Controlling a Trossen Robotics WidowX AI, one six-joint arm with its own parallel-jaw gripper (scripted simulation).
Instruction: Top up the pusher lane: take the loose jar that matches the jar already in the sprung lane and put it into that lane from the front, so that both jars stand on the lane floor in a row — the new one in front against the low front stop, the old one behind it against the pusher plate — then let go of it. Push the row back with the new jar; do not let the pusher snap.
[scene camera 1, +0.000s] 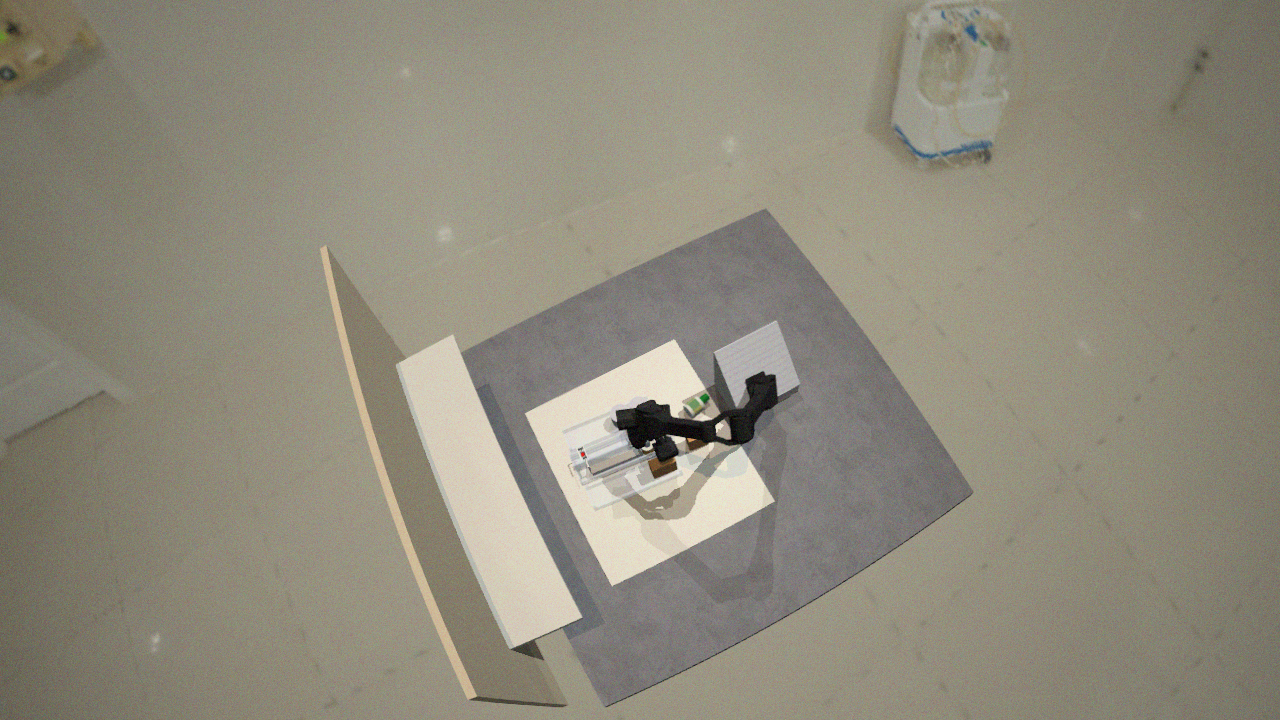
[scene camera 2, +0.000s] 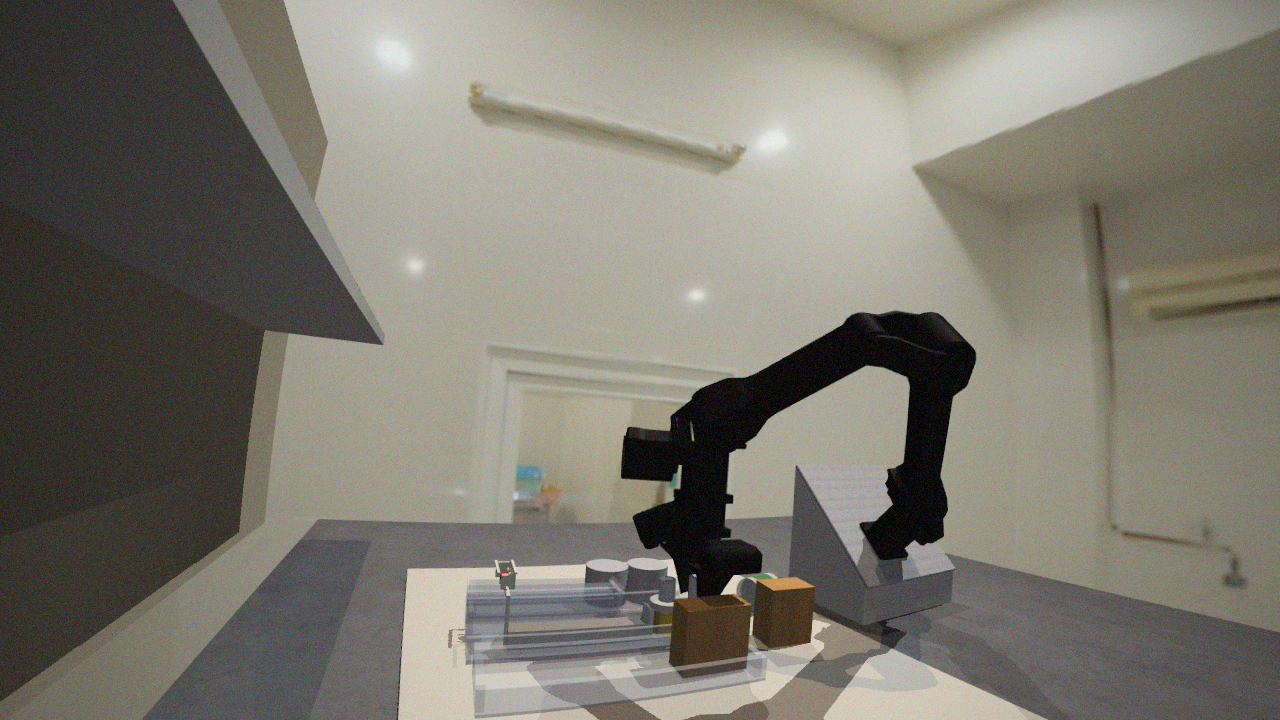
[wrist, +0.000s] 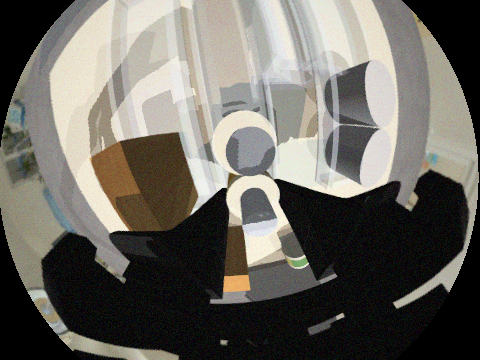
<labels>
The gripper shows in scene camera 1 (659, 441), in scene camera 2 and in the wrist view. One and the same spot on the gripper: (wrist: 370, 230) is (scene camera 2: 674, 544). The same spot on a clear pusher lane: (wrist: 285, 52) is (scene camera 1: 617, 444).
</labels>
